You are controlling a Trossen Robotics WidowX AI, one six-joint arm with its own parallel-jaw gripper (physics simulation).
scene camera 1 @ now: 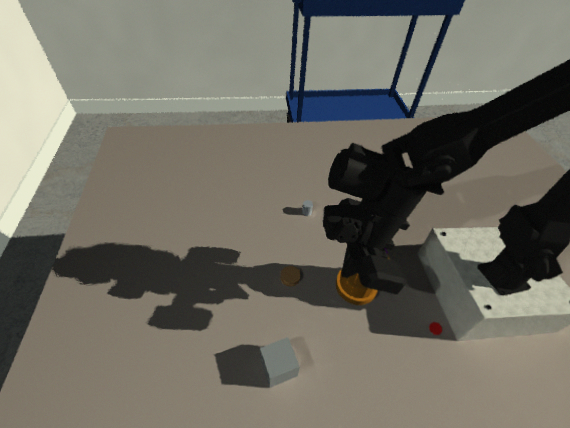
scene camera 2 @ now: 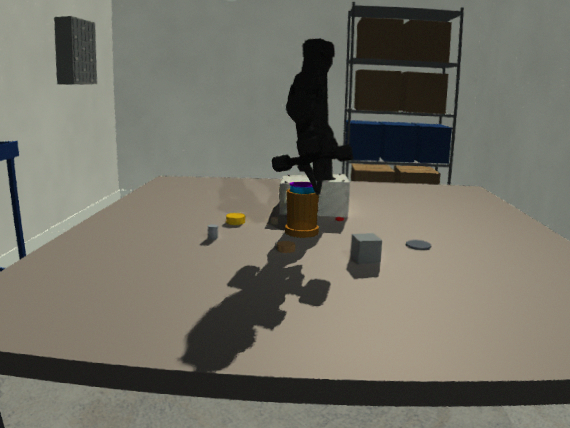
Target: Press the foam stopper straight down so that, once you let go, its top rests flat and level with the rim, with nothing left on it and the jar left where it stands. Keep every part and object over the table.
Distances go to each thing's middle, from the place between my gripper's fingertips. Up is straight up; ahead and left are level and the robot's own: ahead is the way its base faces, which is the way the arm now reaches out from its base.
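Scene:
With the orange ribbed jar (scene camera 2: 302,202), my hand is 5 cm above it, 6 cm past it and 3 cm to the left of it. The grey cube (scene camera 2: 366,248) is 9 cm below my hand, 14 cm ahead of it and 8 cm to the left of it.

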